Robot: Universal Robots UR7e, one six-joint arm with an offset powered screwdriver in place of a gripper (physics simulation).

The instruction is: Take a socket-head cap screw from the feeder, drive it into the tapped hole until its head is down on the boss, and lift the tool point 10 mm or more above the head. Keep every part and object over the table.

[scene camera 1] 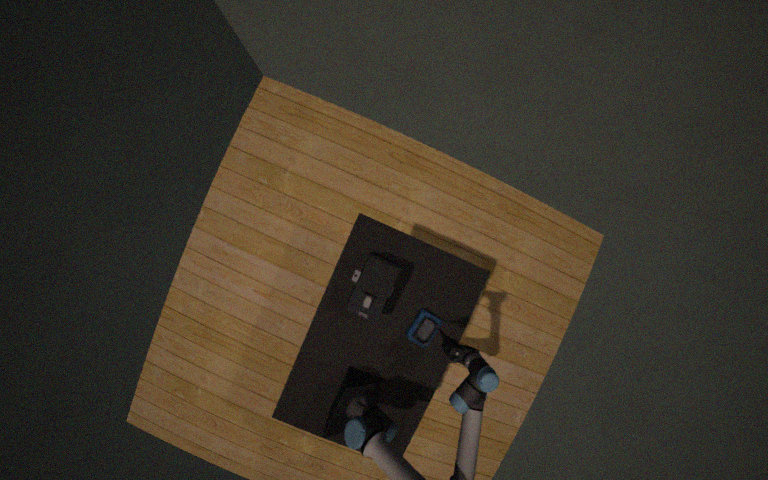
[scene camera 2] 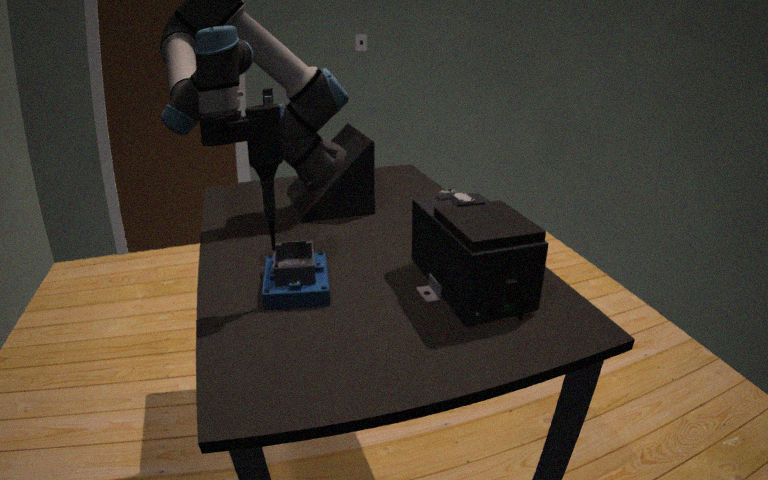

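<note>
A feeder lid [scene camera 2: 493, 225] can be seen in the robot's scene.
</note>
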